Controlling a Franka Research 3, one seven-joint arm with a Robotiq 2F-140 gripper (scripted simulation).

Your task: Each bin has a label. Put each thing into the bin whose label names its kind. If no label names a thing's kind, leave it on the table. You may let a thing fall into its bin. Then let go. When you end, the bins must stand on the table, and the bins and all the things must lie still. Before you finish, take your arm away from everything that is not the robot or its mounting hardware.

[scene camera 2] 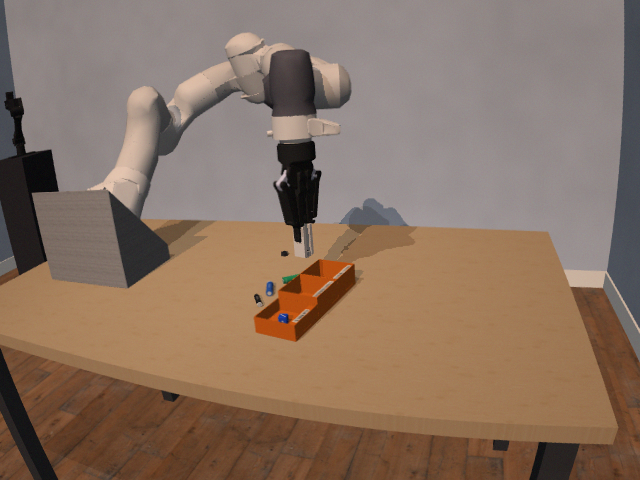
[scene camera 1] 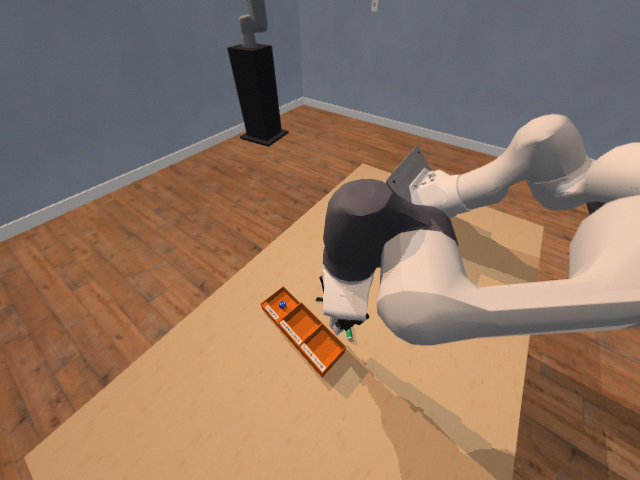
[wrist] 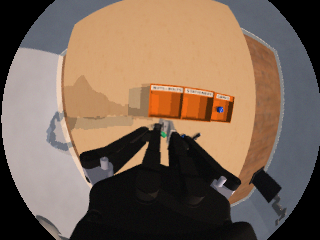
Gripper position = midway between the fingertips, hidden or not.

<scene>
In view: the gripper (scene camera 2: 304, 254).
The gripper also shows in the wrist view (wrist: 164, 125).
</scene>
